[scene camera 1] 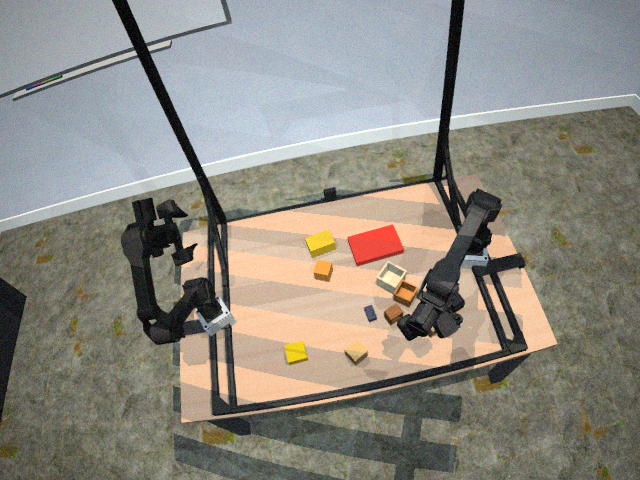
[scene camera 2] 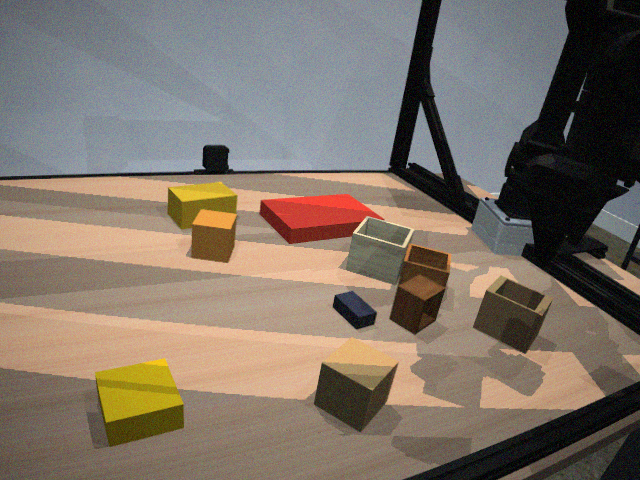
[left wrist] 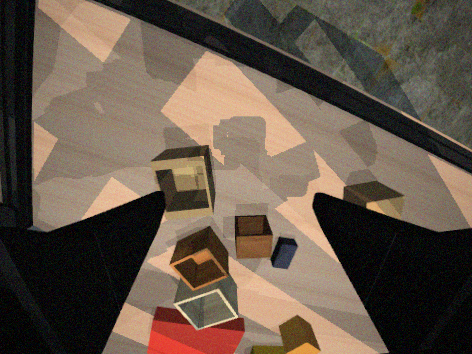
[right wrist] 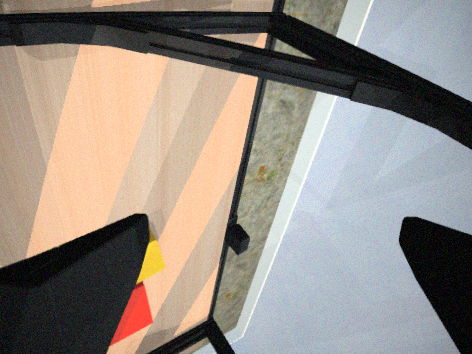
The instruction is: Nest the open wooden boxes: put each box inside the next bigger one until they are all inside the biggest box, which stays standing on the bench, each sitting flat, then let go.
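Note:
Upright open boxes: pale box, orange-brown box close by it, tan box, mostly hidden by the left arm in scene camera 1. The small brown box lies on its side, opening towards the bench's front. My left gripper is open and empty, above the bench around the tan and brown boxes; its fingers do not show in scene camera 2. My right gripper is open and empty, raised at the left.
A dark blue block lies beside the brown box. A tan block is nearer the front. A red slab, an orange block and yellow blocks stand around. Black rails edge the bench.

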